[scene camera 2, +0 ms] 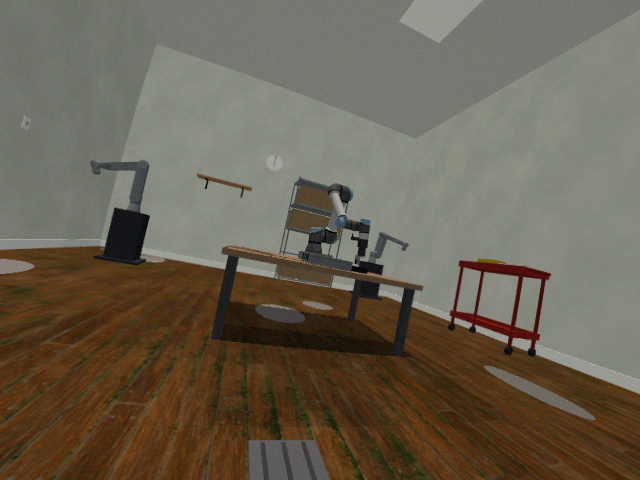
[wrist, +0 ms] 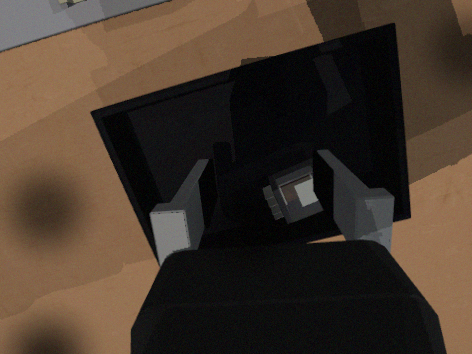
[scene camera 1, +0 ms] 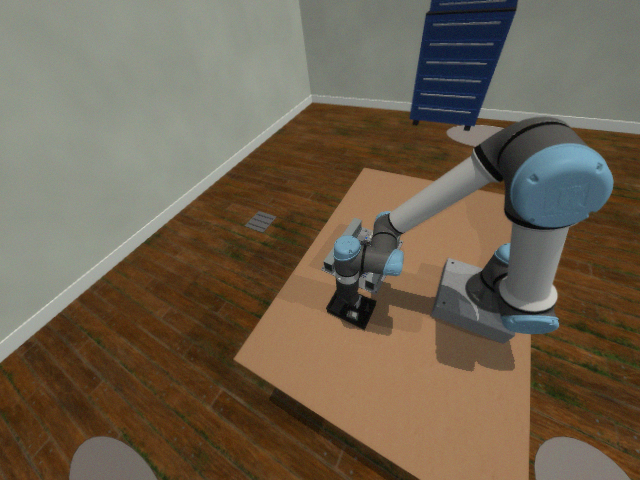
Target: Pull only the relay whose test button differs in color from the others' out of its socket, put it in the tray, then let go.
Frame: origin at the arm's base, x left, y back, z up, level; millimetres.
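Where they show: gripper, fingertip midpoint: (scene camera 2: pixel 356 264) (wrist: pixel 263 175) (scene camera 1: pixel 351 302); arm's base, link origin: (scene camera 2: pixel 313 252) (scene camera 1: pixel 488 293).
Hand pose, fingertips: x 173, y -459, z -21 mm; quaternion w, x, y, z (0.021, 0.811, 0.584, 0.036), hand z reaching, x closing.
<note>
Each offset is from my fingertips to the top centre of the thing. "spot": to the spot under its first point. Level surfaces: height alone.
The pulled relay @[dx +35, dy +14, dz -26 mm] (wrist: pixel 300 196) (scene camera 1: pixel 353 313) lies on its side in the black tray (wrist: pixel 175 117) (scene camera 1: pixel 364 320). Its grey body shows a pale and brown inside, and its pins point left in the wrist view. Its test button does not show. My gripper (wrist: pixel 263 175) (scene camera 1: pixel 355 303) (scene camera 2: pixel 357 260) is open and low over the tray. The relay lies between the spread fingers, close to the right one in the wrist view, which covers its edge. Whether it touches that finger I cannot tell. The other relays are hidden behind the arm in scene camera 1.
The grey relay panel @[spot: dx -101, dy +57, dz +4 mm] (scene camera 1: pixel 372 283) stands beside the tray, and its edge shows at the upper left of the wrist view (wrist: pixel 30 25). The arm's grey base block (scene camera 1: pixel 449 304) stands on the wooden table @[dz -53 mm] (scene camera 1: pixel 392 392). A red cart (scene camera 2: pixel 504 268) stands away from the table.
</note>
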